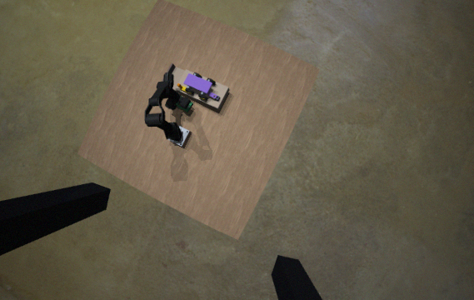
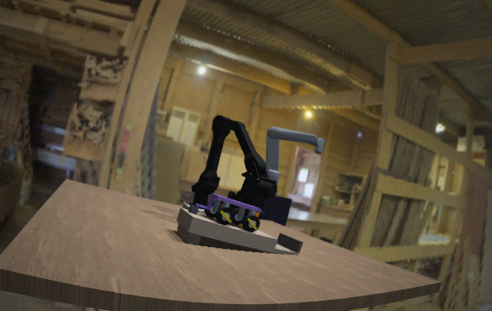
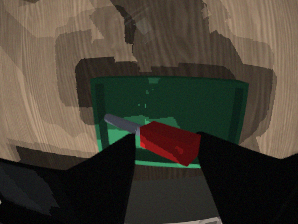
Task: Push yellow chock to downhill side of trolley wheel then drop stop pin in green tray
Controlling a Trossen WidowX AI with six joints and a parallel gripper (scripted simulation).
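My gripper tip is now 1 cm to the left of the red-headed stop pin and 1 cm above it. Also, from my gripper tip: green tray (5 cm below); purple trolley (12 cm ahead, 10 cm to the right, 7 cm above); yellow chock (8 cm ahead, 4 cm above).
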